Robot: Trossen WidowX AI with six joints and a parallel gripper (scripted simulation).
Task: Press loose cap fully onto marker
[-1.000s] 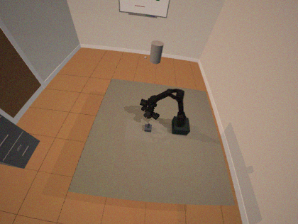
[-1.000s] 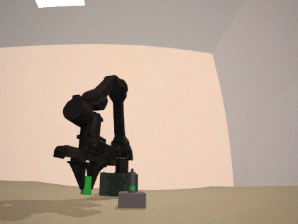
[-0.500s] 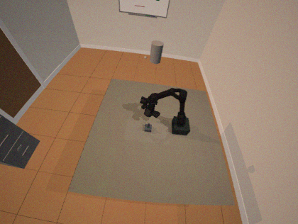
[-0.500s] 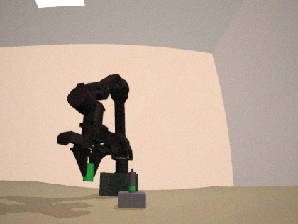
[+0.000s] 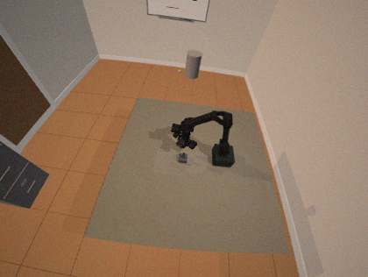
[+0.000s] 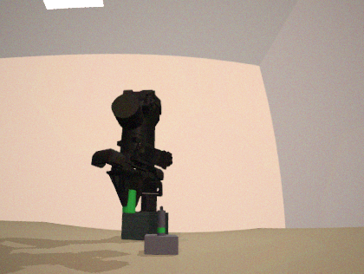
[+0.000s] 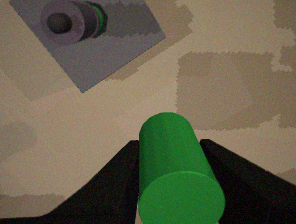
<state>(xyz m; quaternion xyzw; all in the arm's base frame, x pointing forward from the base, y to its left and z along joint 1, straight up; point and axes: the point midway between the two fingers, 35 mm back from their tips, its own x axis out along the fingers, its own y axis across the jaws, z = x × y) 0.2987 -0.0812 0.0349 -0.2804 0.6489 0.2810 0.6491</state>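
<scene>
My gripper tip is 80 mm above the grey holder block, 70 mm to the right of it and 10 mm short of it. Also, from my gripper tip: green cap (10 mm above).
</scene>
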